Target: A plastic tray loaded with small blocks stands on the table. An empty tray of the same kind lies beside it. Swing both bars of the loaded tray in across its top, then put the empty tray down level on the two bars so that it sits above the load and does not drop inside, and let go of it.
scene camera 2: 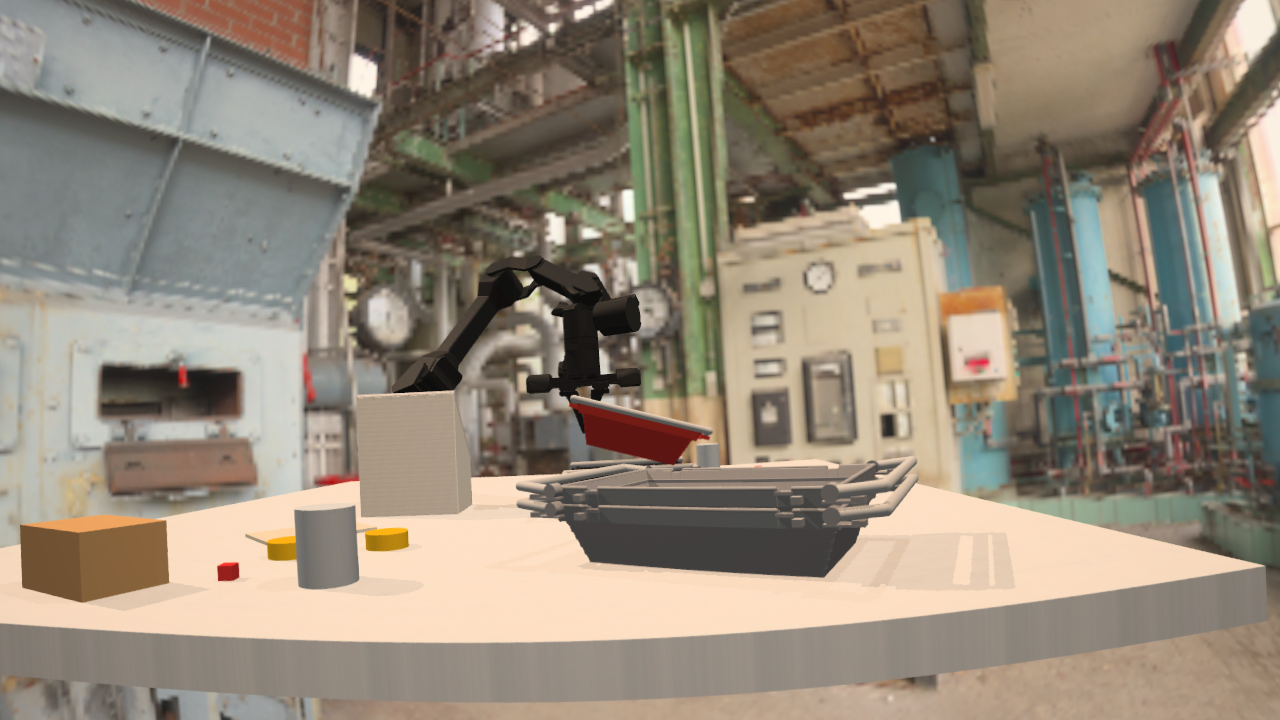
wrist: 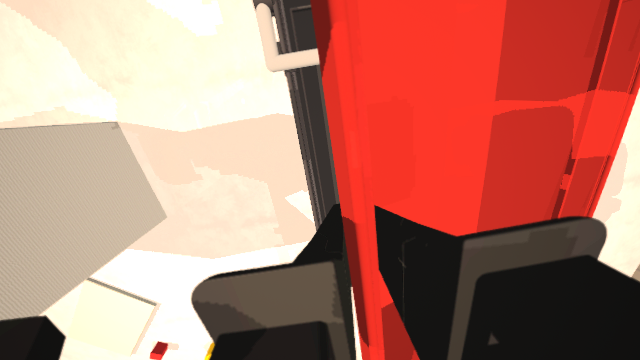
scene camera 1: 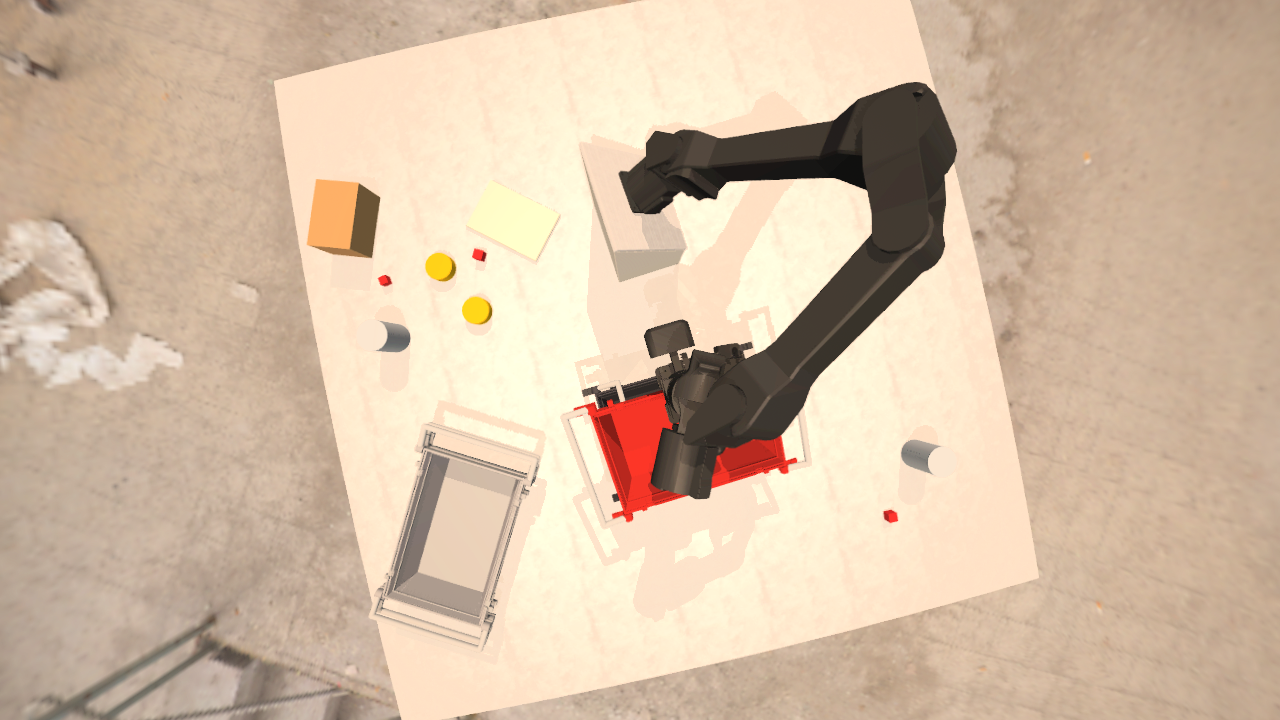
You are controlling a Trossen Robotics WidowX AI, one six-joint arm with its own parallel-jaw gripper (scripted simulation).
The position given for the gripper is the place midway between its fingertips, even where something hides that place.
Observation:
In view: the gripper (scene camera 2: 587, 433), a red tray (scene camera 1: 629, 432), a pale flat plate (scene camera 1: 513, 220), an orange box (scene camera 2: 88, 558) and a grey cylinder (scene camera 2: 326, 541).
The red tray also shows in scene camera 2 (scene camera 2: 607, 426) and in the wrist view (wrist: 465, 123). The orange box also shows in scene camera 1 (scene camera 1: 344, 215). The gripper also shows in the wrist view (wrist: 348, 209) and in scene camera 1 (scene camera 1: 677, 388). The wrist view does not show the orange box: it is out of frame.

